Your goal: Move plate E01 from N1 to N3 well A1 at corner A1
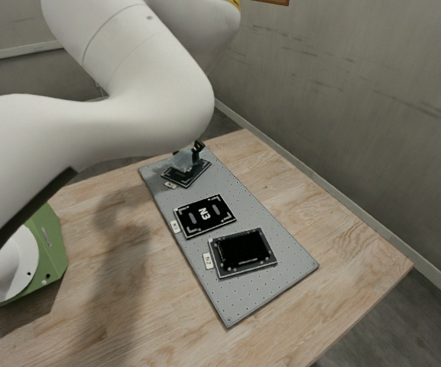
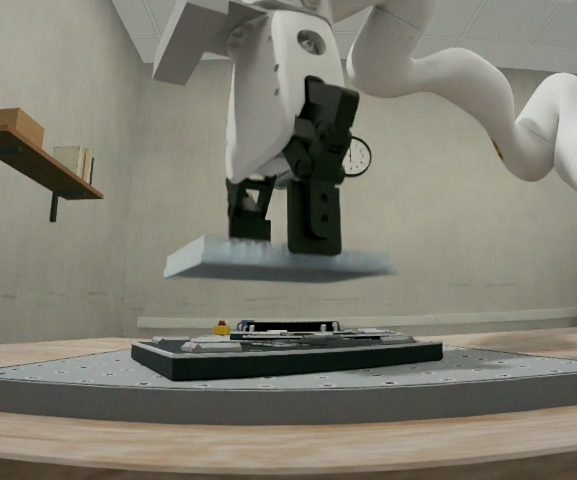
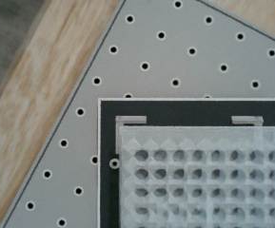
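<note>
Right now my hand is 5 cm past the nest N3, 23 cm to the left of it and 7 cm above it. Also, from my hand: nest N1 (7 cm below); plate E01 (1 cm below); black well plate (2 cm behind, 39 cm to the right, 5 cm below).
</note>
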